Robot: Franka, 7 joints.
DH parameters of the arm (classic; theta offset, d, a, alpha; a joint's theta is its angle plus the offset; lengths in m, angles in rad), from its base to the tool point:
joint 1: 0 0.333 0 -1.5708
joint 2: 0 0 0 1.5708
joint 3: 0 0.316 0.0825 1.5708
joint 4: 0 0 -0.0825 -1.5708
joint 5: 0 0.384 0 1.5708
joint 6: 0 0 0.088 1.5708
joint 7: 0 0.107 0 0
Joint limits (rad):
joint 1: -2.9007..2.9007
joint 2: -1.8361..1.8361
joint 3: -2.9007..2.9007
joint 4: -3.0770..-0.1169
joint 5: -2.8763..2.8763
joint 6: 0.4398..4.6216
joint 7: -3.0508..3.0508
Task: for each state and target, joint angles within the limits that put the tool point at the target. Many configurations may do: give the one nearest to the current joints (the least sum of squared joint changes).
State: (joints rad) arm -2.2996 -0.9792 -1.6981 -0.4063 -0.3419 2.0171 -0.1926
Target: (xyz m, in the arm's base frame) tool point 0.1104 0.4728 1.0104
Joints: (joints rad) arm -2.2753 -0.5401 -1.5807 -0.3198 -0.3084 1.9635 -0.1926
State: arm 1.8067 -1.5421 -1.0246 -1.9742 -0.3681 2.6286 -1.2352
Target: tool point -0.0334 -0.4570 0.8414
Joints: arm 1.1850 -1.8074 -0.2575 -1.8170 -0.4099 2.7385 -1.2352
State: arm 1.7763 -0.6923 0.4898 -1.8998 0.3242 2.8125 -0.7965
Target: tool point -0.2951 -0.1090 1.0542
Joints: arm 1.7849 -0.7401 0.6298 -1.3466 0.2848 2.8669 -0.7965
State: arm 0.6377 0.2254 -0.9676 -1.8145 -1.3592 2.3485 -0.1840
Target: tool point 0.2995 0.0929 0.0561
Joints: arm 0.9109 0.5463 -0.4647 -2.6425 -1.3634 2.4701 -0.1840
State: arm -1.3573 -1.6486 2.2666 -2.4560 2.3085 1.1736 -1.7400
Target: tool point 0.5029 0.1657 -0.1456
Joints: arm -1.8966 -1.8361 2.1811 -1.6912 2.5023 1.4975 -1.7400
